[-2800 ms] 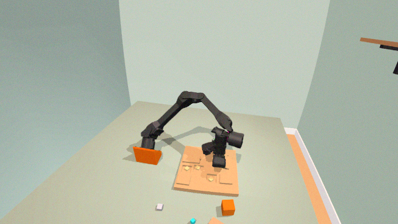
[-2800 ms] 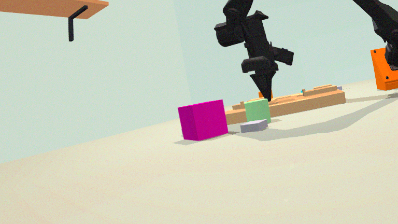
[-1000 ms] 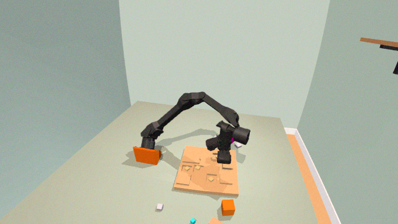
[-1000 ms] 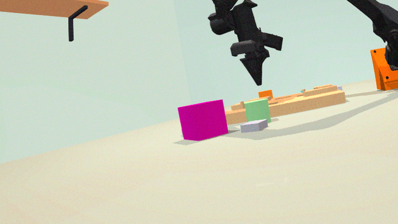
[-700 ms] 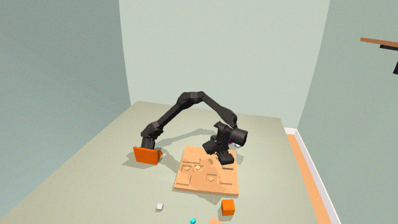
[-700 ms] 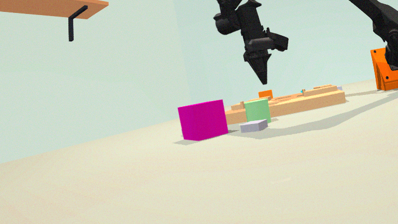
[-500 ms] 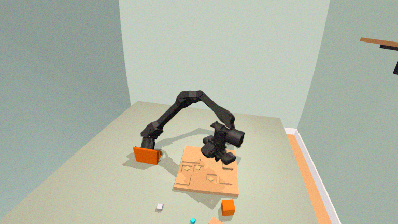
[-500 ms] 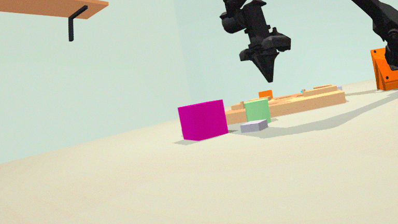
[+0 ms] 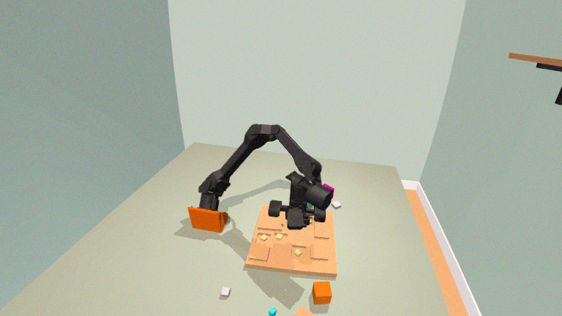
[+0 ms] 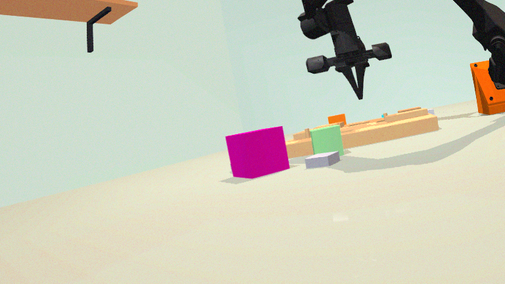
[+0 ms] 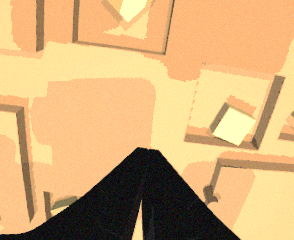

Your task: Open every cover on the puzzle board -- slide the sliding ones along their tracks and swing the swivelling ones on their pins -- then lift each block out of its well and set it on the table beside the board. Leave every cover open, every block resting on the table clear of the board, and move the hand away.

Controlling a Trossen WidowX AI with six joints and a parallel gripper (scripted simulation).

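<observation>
My gripper tip is 50 mm above the tan puzzle board and 10 mm to the left of it. From my gripper tip the other things lie so: cyan block 280 mm to the right, 60 mm below, 30 mm behind; then orange cube 200 mm to the right, 110 mm ahead, 50 mm below; then green block 220 mm to the left, 50 mm below, 30 mm ahead.
</observation>
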